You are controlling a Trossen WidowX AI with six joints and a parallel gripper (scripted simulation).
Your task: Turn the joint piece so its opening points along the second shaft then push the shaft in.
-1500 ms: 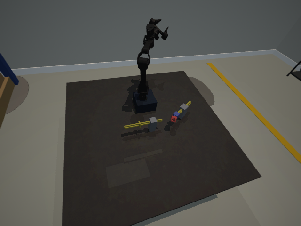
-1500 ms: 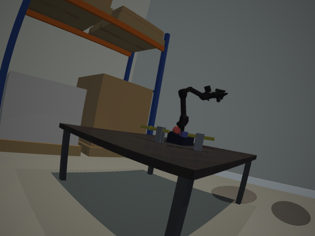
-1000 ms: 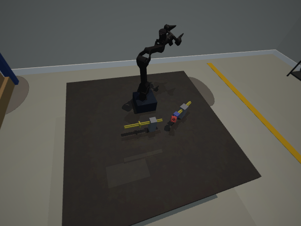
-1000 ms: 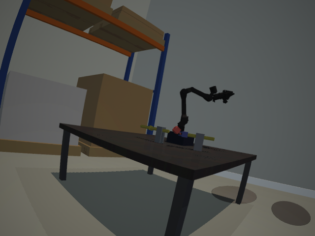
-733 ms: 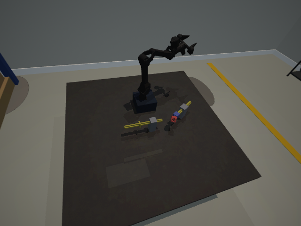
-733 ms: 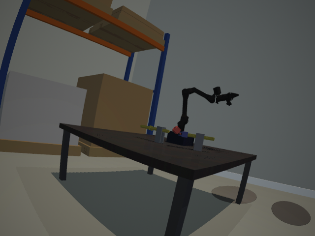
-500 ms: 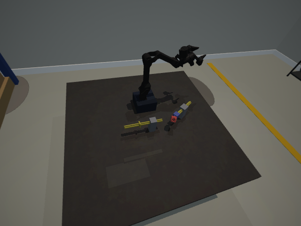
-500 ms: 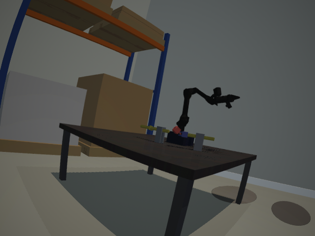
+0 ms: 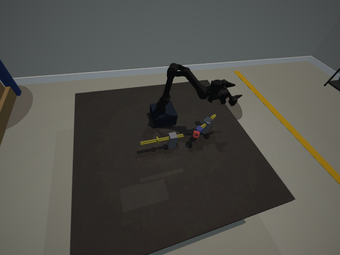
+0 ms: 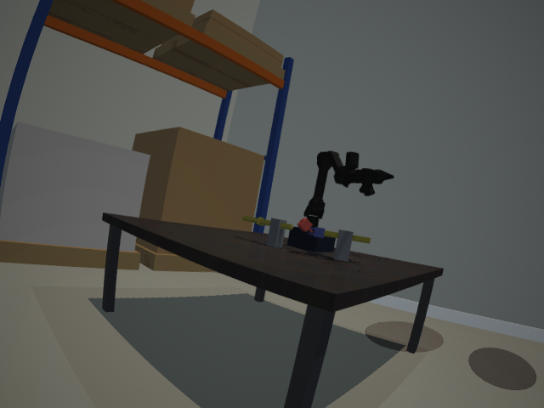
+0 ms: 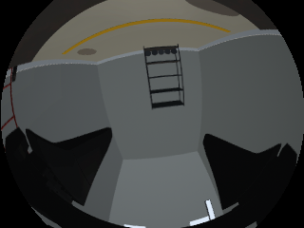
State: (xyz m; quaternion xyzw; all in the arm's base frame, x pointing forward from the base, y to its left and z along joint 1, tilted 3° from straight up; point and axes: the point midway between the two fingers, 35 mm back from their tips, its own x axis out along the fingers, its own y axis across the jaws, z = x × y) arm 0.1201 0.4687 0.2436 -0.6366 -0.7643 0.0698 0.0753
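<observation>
The red joint piece is 28 cm to the right of my gripper tip, 25 cm below it and 16 cm ahead of it.
</observation>
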